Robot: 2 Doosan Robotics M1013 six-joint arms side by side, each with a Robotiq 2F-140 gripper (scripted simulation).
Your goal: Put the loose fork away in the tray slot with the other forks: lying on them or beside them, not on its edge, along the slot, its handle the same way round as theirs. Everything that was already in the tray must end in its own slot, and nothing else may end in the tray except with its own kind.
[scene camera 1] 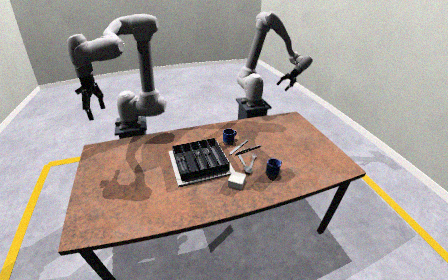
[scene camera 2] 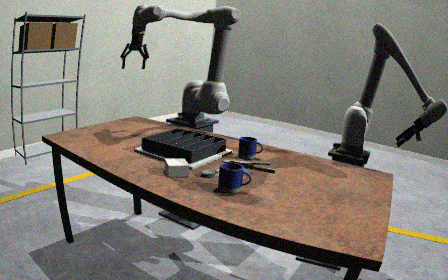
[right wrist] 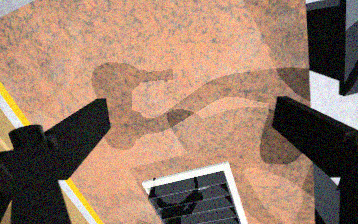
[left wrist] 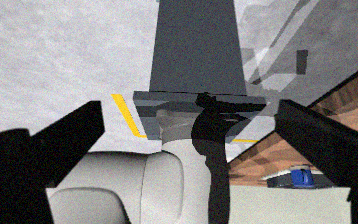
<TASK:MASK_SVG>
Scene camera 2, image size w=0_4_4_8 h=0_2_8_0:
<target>black tray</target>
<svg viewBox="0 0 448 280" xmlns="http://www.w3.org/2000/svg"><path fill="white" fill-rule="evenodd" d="M142 138L142 149L169 158L185 159L190 164L225 151L227 141L224 138L182 129L173 129Z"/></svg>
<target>mug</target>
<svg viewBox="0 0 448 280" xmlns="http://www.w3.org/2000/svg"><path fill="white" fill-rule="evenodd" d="M220 165L218 189L224 193L238 193L243 185L251 182L251 174L243 170L244 167L237 163L222 163ZM243 173L249 176L249 181L246 183L242 183Z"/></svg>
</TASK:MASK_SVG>
